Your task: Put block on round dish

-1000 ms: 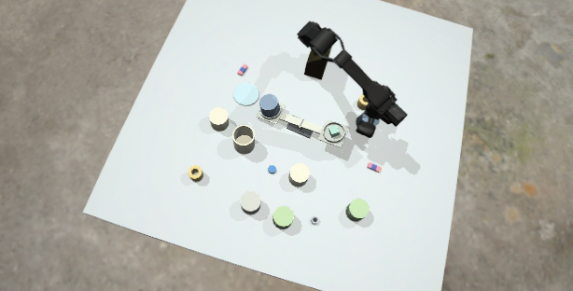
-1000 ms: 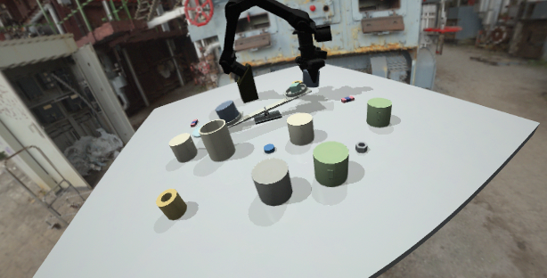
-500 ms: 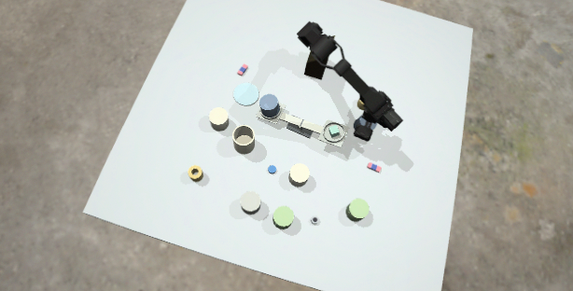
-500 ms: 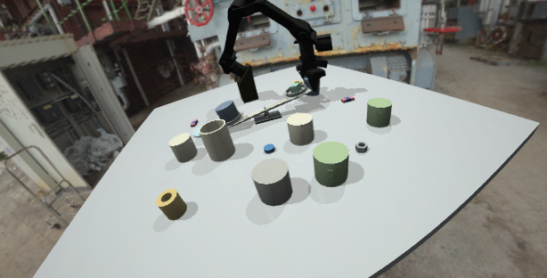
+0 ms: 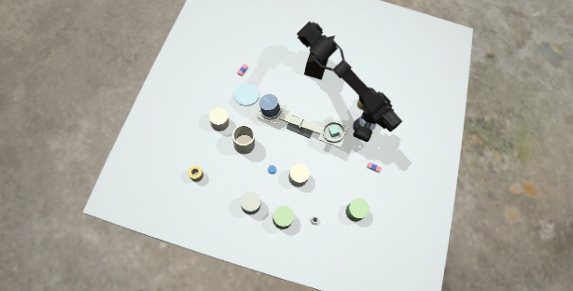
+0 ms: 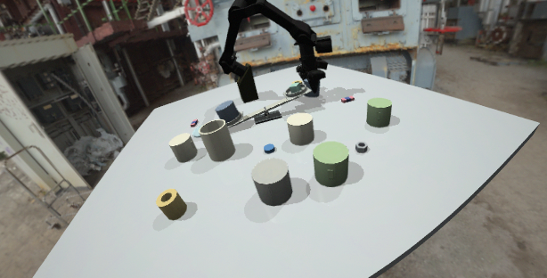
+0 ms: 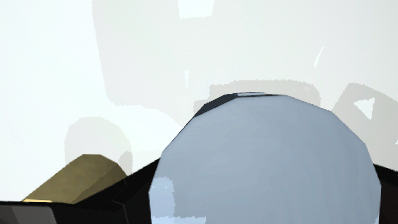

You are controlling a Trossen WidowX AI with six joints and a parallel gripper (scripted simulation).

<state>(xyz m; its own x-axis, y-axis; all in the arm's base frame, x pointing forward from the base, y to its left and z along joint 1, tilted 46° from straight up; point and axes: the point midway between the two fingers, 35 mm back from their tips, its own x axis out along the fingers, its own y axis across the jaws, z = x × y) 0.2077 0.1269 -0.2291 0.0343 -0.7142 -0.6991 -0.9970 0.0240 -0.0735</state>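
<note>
The mint-green block is 10 cm to the right of my gripper tip, 9 cm ahead of it and 6 cm above it. The rest, counted from my gripper tip: small balance (23 cm to the right, 9 cm ahead); blue disc (29 cm ahead, 27 cm to the right, 2 cm below); black ring (41 cm ahead, 6 cm to the right, 2 cm below).
</note>
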